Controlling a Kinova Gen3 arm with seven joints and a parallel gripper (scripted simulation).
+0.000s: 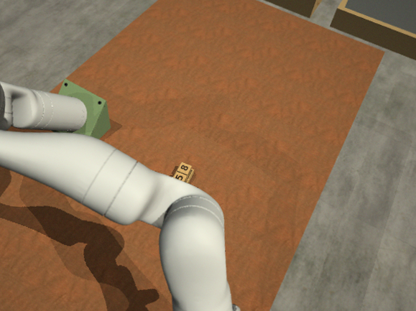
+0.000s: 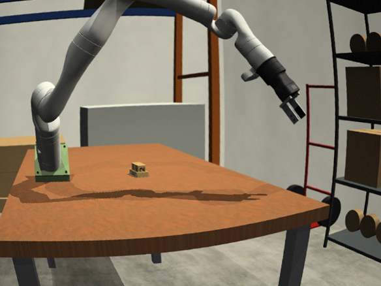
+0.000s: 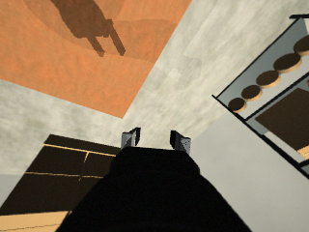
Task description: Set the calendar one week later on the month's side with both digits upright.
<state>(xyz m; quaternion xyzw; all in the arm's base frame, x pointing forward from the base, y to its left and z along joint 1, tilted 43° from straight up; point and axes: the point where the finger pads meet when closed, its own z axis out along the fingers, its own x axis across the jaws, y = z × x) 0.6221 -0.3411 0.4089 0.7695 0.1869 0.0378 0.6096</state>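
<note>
Right now my hand is 500 mm to the right of the wooden calendar tray, 270 mm past it and 220 mm above it.
</note>
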